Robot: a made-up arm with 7 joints. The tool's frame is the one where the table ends. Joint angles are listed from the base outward.
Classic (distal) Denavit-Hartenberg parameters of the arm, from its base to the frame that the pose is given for. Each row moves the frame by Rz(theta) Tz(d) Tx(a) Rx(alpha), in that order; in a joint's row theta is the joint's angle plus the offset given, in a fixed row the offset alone. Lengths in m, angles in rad.
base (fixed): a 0.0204  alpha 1.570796  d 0.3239  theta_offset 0
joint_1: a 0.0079  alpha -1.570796  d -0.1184  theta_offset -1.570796
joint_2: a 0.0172  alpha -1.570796  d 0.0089  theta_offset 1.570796
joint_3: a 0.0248  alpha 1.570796  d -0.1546  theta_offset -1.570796
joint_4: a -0.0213  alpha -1.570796  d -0.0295  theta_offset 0
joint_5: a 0.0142  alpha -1.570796  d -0.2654  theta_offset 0
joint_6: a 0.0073  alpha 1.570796  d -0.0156  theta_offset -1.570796
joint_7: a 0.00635  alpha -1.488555  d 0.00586  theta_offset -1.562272
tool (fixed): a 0  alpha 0  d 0.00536  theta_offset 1.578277
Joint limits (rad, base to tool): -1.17..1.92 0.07..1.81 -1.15..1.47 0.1..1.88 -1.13..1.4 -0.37..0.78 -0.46..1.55
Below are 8 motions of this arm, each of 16 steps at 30 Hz.
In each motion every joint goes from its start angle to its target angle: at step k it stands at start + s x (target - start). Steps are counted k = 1, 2, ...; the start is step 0. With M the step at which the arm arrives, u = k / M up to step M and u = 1 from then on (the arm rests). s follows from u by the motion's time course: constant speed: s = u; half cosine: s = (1 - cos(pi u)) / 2; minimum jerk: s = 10 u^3 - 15 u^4 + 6 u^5.
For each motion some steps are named. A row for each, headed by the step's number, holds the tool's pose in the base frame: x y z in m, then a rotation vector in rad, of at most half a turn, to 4 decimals.
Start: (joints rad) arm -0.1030 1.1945 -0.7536 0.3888 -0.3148 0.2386 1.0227
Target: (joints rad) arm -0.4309 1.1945 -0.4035 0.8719 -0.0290 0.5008 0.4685
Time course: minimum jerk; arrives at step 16
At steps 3, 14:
3: 0.0961 0.4615 0.1176 0.1470 0.8567 -0.6475
14: 0.1341 0.3960 0.0759 0.4759 0.3974 -0.7095

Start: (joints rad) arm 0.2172 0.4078 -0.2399 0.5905 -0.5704 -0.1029 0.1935
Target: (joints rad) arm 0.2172 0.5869 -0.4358 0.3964 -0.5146 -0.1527 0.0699
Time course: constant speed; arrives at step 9
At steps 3, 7, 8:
3: 0.2284 0.2806 0.0020 0.3630 -0.6308 -0.9912
7: 0.2061 0.3096 0.0023 0.4360 -0.5334 -1.0324
8: 0.2003 0.3172 0.0033 0.4553 -0.5083 -1.0421

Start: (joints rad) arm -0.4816 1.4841 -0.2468 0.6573 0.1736 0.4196 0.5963
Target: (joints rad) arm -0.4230 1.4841 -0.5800 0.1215 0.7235 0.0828 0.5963
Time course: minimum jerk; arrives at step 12
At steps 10, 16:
10: 0.0676 0.5194 0.2611 0.7773 0.1958 -0.1412
16: 0.0650 0.5202 0.2647 0.7891 0.1878 -0.1347

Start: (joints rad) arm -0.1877 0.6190 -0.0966 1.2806 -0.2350 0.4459 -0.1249
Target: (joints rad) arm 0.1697 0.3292 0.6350 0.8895 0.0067 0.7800 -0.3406
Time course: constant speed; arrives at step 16
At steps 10, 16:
10: 0.2586 0.3375 0.1069 0.8149 -0.5160 0.2613
16: 0.2432 0.3652 0.0991 0.6405 -0.3444 0.6905

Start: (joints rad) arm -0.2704 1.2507 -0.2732 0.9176 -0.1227 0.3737 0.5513
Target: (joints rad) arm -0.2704 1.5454 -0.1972 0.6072 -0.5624 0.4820 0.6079
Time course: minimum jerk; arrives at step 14
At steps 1, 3, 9, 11, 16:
1: 0.1959 0.4064 0.1336 0.5393 0.1198 -0.7716
3: 0.1943 0.4135 0.1403 0.5781 0.1585 -0.7725
9: 0.1757 0.4727 0.2234 0.9570 0.5662 -0.7220
11: 0.1701 0.4834 0.2482 1.0470 0.6728 -0.6913
16: 0.1679 0.4871 0.2582 1.0813 0.7147 -0.6773

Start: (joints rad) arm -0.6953 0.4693 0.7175 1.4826 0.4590 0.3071 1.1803
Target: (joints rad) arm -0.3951 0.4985 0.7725 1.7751 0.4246 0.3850 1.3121
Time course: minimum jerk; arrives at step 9
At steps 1, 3, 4, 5, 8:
1: 0.1280 0.3908 0.1423 -0.5575 -0.9646 -0.0820
3: 0.1467 0.3871 0.1626 -0.5744 -1.0363 -0.1600
4: 0.1619 0.3830 0.1833 -0.5857 -1.1014 -0.2357
5: 0.1756 0.3778 0.2075 -0.5928 -1.1704 -0.3218
8: 0.1925 0.3660 0.2550 -0.5901 -1.2902 -0.4874

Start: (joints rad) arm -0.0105 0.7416 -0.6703 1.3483 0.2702 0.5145 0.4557
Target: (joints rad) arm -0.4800 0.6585 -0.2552 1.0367 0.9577 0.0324 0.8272
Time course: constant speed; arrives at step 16
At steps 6, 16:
6: 0.2148 0.2038 0.0341 -0.5541 -0.4311 -0.4425
16: 0.1263 0.2795 -0.0053 -0.7524 -0.6707 0.1109

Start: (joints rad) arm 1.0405 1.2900 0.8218 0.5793 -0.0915 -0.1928 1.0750
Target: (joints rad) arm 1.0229 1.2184 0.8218 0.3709 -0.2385 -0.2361 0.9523
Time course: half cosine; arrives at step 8
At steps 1, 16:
1: 0.0557 0.5167 0.4158 0.7378 -1.9835 -0.1289
16: 0.0994 0.5244 0.3514 0.6216 -1.8288 0.0254

